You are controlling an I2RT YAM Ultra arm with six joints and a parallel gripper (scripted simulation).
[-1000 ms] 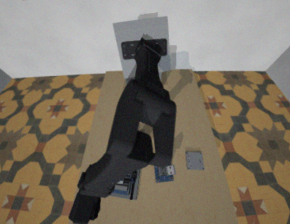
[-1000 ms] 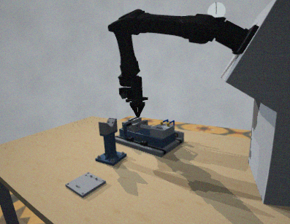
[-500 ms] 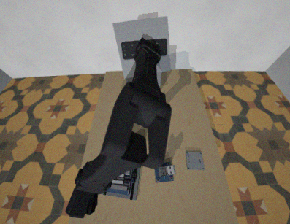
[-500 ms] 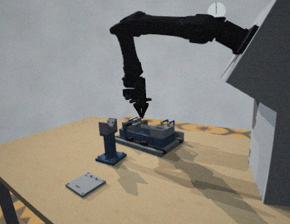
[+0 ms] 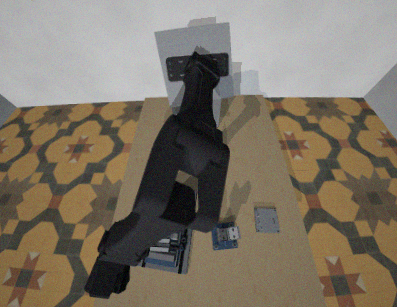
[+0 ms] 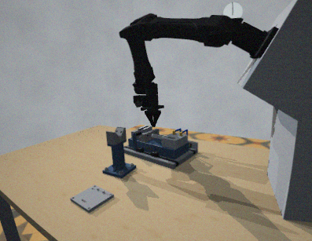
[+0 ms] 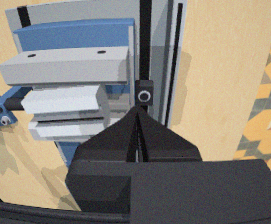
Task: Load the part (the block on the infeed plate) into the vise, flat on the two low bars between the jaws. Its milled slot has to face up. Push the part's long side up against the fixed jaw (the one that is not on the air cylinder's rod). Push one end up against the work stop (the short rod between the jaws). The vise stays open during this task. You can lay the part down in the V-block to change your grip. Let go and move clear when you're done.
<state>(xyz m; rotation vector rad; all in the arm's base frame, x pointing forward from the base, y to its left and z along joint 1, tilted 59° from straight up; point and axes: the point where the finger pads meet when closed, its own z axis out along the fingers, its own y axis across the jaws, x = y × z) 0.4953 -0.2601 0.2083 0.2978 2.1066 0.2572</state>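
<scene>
My gripper is now 60 mm to the right of the part, 10 mm short of it and 10 mm above it. The rest, counted from my hand: air cylinder rod: 70 mm to the left, 70 mm behind, 30 mm below; fixed jaw: 50 mm to the left, 40 mm ahead, 30 mm below; moving jaw: 60 mm to the left, 30 mm below, 20 mm behind.
</scene>
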